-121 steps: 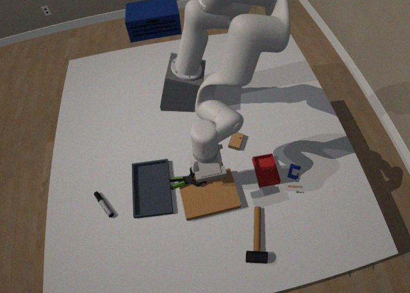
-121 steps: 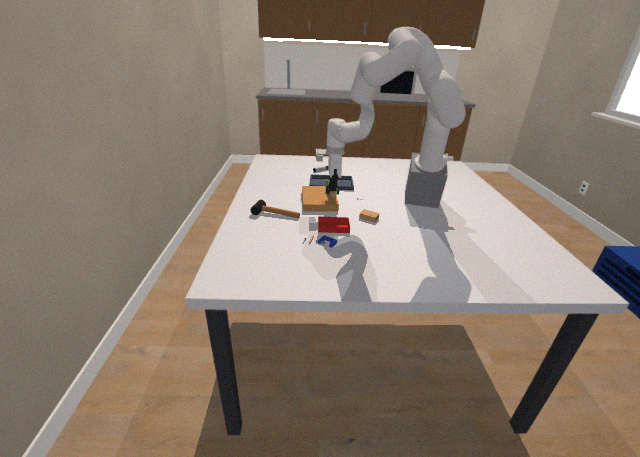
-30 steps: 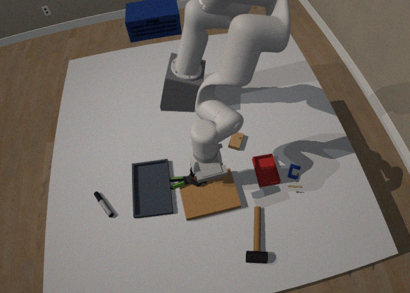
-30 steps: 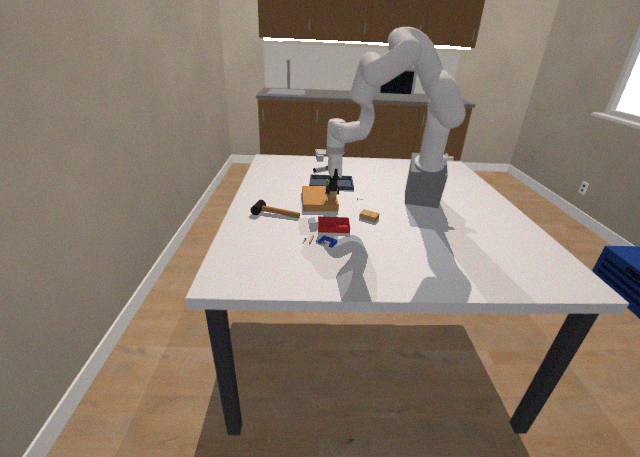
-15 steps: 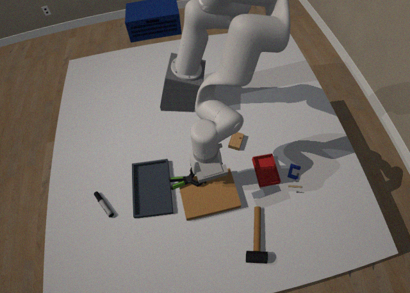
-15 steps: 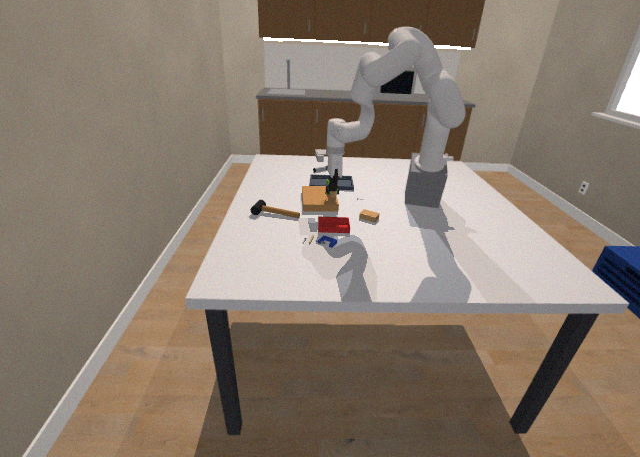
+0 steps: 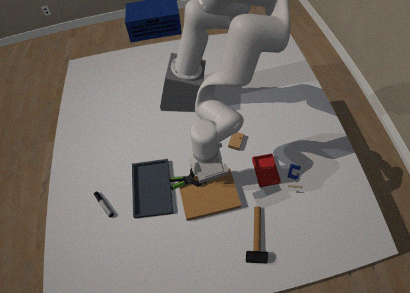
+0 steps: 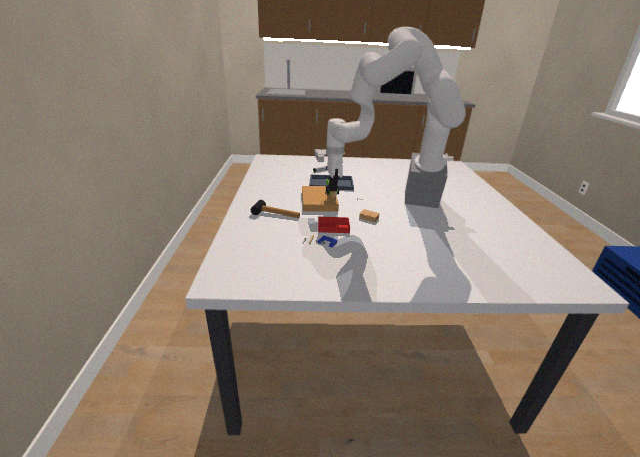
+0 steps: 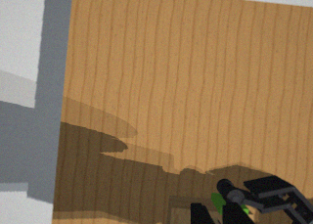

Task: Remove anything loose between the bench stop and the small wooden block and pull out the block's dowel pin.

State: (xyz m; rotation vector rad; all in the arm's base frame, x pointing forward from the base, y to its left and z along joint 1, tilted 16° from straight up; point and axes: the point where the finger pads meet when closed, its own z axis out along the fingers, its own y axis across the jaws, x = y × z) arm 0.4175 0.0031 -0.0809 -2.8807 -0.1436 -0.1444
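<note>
Now: hand 20 mm above the dowel pin. Round my hand: red box: 230 mm to the left, 70 mm below, 20 mm ahead; then grey tray: 210 mm to the right, 70 mm below, 20 mm behind; then small wooden block: 40 mm below.
</note>
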